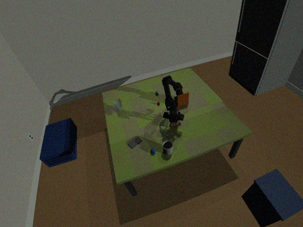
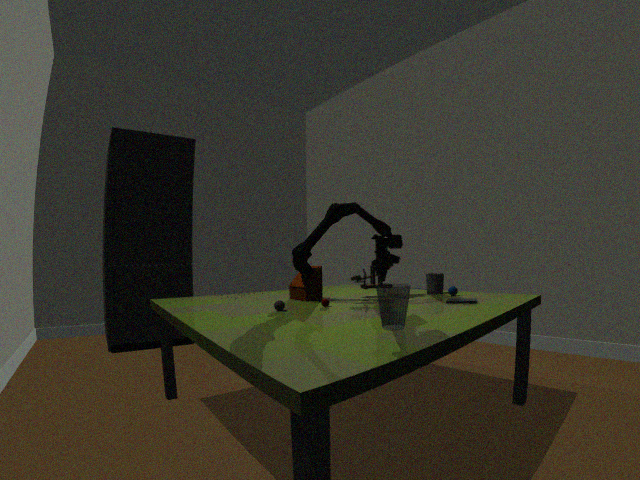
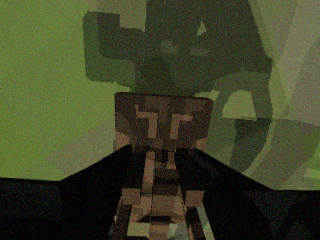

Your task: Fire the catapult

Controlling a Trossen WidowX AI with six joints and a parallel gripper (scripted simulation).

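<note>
My gripper tip is 38 cm to the left of the red ball, 6 cm above it and 5 cm short of it. Also, from my gripper tip: mug 24 cm to the left, 14 cm ahead, 5 cm below; wooden catapult 5 cm to the right, 5 cm behind, 2 cm above; blue ball 27 cm ahead, 21 cm to the left, 5 cm below.
</note>
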